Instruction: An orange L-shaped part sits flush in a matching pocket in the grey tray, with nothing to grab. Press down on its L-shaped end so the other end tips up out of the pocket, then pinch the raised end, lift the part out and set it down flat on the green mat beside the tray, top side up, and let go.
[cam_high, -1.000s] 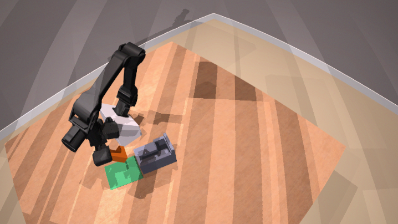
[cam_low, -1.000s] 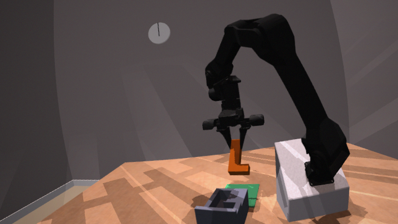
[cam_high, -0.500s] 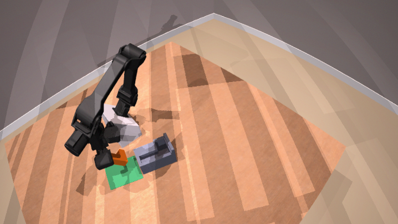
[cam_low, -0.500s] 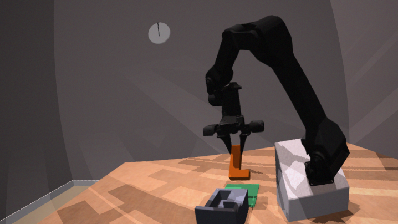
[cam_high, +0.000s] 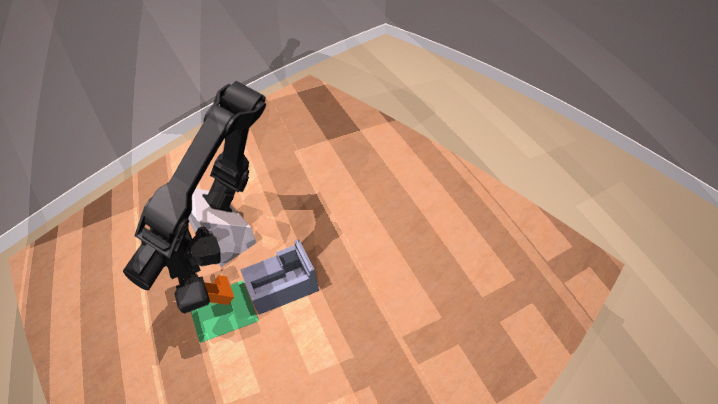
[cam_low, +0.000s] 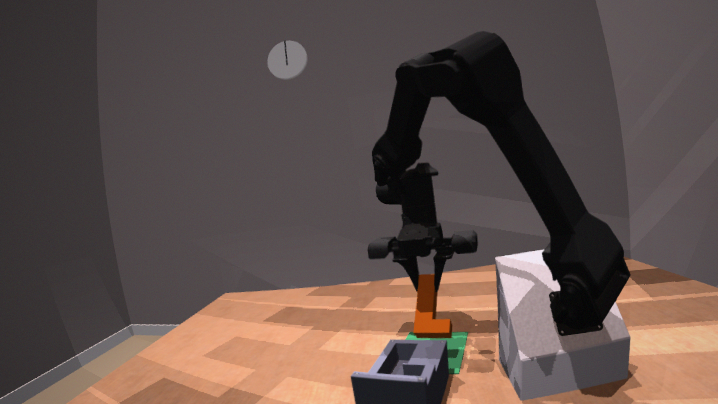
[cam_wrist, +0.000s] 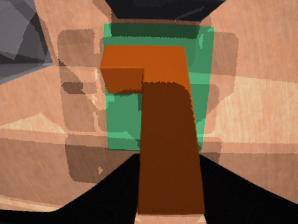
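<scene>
Now: the green mat 20 mm to the left of my gripper tip and 120 mm below it. Round my gripper tip: orange L-shaped part (10 mm behind, 30 mm to the left, 30 mm below).
</scene>
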